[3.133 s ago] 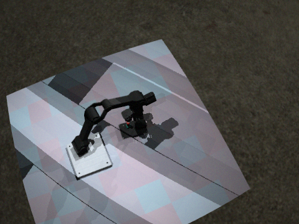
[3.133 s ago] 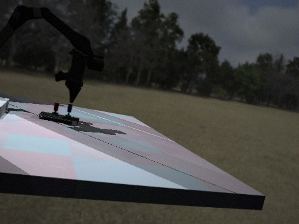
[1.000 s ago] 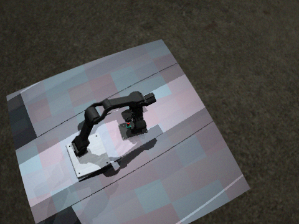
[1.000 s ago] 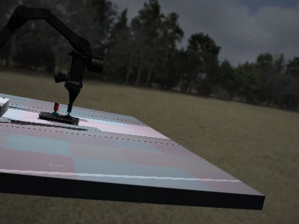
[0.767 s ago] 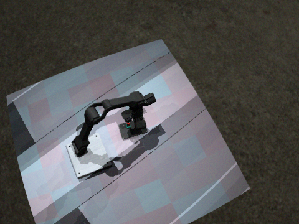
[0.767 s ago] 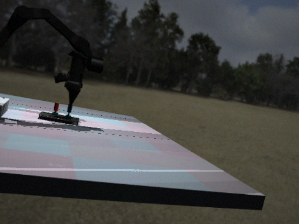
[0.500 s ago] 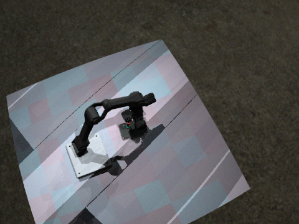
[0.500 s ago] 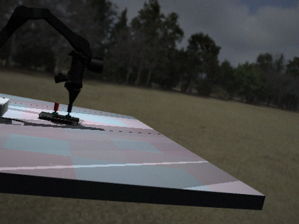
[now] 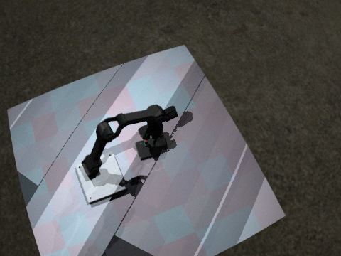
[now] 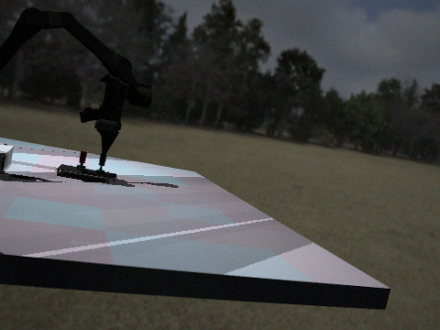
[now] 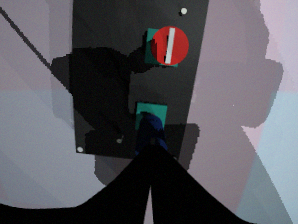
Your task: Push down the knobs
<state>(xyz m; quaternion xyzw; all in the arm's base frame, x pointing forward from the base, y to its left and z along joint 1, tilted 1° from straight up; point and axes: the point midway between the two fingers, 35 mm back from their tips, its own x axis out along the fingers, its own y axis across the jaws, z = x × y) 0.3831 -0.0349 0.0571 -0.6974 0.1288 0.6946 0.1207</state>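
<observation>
My gripper tip is now 1 cm above the blue knob. From my gripper tip the other things lie so: red knob (5 cm behind, 2 cm to the left, 2 cm below).
</observation>
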